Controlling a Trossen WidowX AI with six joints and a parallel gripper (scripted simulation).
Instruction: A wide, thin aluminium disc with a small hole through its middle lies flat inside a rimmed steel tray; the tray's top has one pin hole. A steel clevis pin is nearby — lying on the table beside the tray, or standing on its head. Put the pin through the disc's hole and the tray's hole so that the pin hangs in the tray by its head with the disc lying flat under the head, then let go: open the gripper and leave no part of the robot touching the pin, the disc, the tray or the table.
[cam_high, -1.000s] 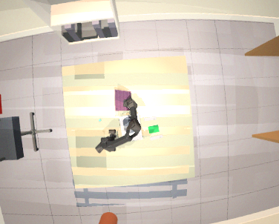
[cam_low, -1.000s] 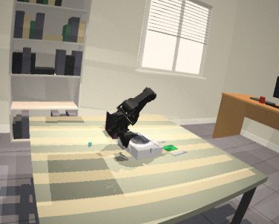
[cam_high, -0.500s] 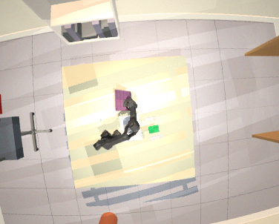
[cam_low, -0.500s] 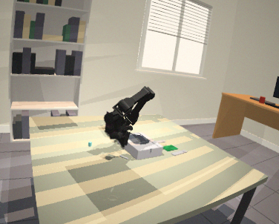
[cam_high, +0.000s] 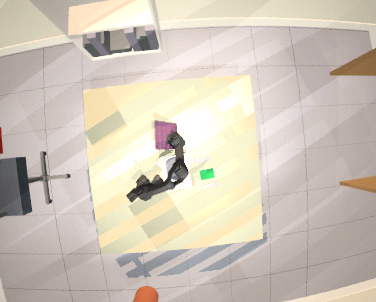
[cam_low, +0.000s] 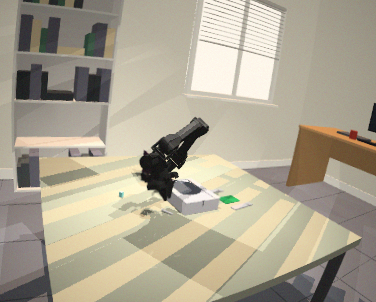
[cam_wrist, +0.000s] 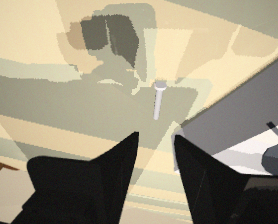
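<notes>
Right now the steel clevis pin is 60 mm below my gripper tip and 10 mm to the left of it. The rest, counted from my gripper tip: small cyan cube: 170 mm to the right, 170 mm behind, 50 mm below; rimmed tray: 140 mm to the left, 110 mm behind, 20 mm below; grey aluminium disc: 140 mm to the left, 140 mm behind, 10 mm below.
</notes>
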